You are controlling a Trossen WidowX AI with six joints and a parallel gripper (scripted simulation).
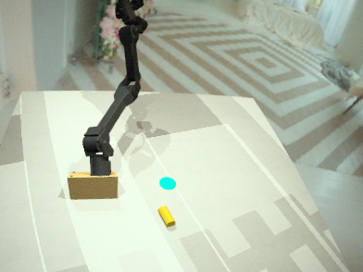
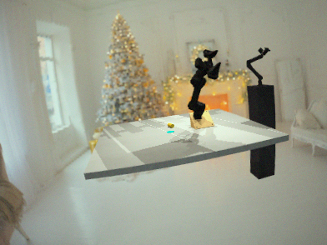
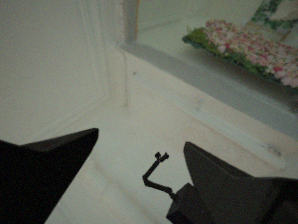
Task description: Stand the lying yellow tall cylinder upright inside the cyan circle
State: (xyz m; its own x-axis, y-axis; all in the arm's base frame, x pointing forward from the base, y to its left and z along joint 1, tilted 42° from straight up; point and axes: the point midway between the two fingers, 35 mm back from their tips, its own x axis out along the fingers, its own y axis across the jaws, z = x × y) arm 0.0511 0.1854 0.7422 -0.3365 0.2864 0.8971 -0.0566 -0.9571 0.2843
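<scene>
The yellow tall cylinder lies 780 mm to the right of my gripper tip, 520 mm below it and 210 mm ahead of it. Round my gripper tip: cyan circle 620 mm to the right, 530 mm below, 240 mm ahead.
</scene>
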